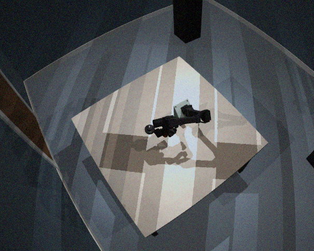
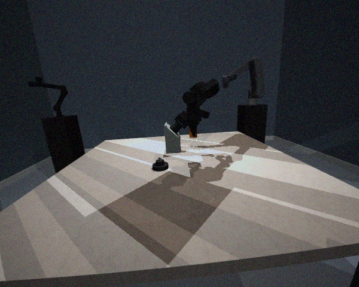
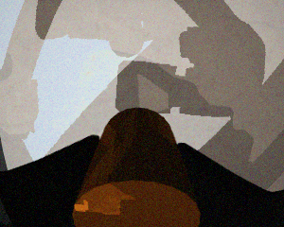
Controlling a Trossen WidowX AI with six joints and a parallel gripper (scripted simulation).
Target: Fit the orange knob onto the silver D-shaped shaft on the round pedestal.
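Right now my gripper tip is 180 mm to the left of the round pedestal, 120 mm above it and 40 mm short of it. The rest, counted from my gripper tip: orange knob: 30 mm above.
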